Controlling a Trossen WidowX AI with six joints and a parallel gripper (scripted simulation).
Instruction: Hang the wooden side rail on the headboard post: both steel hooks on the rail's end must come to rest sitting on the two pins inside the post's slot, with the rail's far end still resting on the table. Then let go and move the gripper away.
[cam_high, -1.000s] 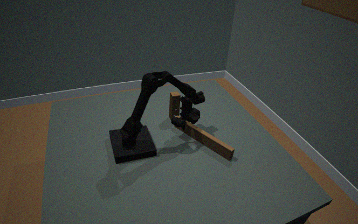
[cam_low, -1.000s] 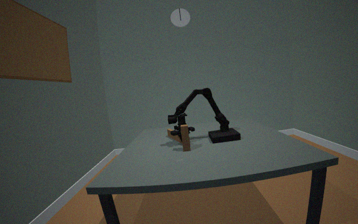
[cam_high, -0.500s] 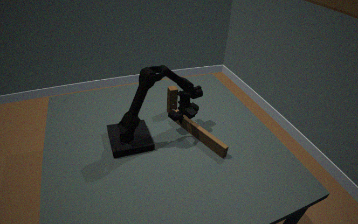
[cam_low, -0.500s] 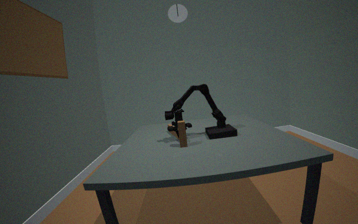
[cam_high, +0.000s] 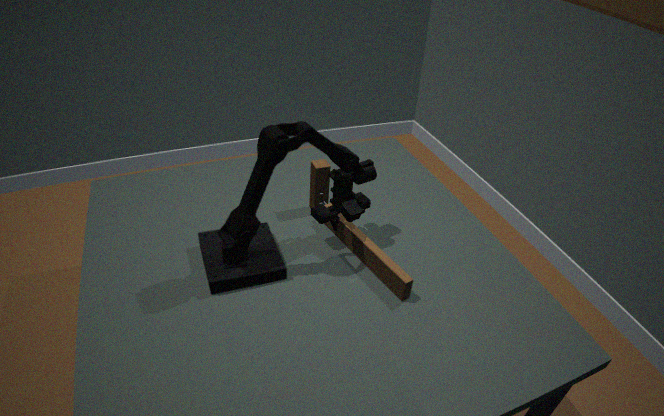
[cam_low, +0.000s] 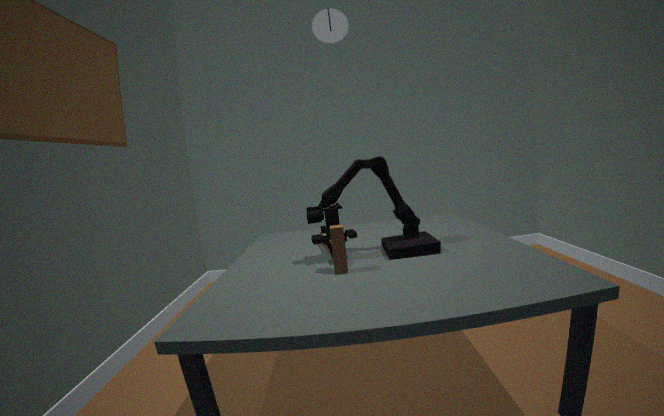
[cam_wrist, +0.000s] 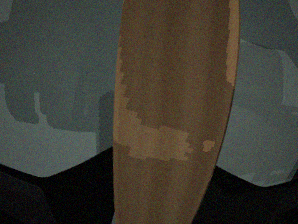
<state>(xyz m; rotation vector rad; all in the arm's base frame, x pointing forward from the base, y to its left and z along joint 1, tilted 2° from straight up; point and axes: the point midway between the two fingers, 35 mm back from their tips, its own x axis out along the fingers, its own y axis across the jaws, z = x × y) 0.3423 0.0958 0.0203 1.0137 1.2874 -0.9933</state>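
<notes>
The headboard post lies 14 cm to the left of my gripper tip, 7 cm above it and 3 cm behind it.
</notes>
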